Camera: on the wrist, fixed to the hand. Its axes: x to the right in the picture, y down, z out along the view.
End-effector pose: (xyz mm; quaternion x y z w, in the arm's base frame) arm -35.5 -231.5 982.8 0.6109 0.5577 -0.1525 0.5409
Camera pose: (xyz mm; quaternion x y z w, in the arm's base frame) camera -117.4 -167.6 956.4 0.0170 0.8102 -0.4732 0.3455
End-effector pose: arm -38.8 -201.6 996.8 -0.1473 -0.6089 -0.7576 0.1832
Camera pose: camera -94.1 -266.7 932.1 -0.2708 0.5016 0.7040 0.4236
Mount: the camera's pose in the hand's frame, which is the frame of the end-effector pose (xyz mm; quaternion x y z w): 26.7 -69.0 -77.5 -0.0615 -0.0410 -0.6887 0.7213
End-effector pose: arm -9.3 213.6 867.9 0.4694 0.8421 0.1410 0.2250
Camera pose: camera -111.3 198.5 896.9 -0.2494 0.9128 -0.0207 0.3228
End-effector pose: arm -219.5 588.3 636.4 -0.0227 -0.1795 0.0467 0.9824
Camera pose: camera -161.4 520.2 577.6 0.0487 -0.1883 -0.6530 0.7320
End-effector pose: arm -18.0 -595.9 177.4 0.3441 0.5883 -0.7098 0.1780
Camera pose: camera -60.4 -500.8 202.4 0.1970 -0.6977 0.6125 0.3152
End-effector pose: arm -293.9 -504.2 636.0 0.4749 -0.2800 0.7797 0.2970
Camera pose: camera -298.0 -397.2 640.5 0.5491 0.0650 0.3211 0.7689
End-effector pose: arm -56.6 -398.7 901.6 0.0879 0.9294 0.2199 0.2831
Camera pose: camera -125.1 -480.1 914.5 -0.5851 0.7058 0.0172 0.3991
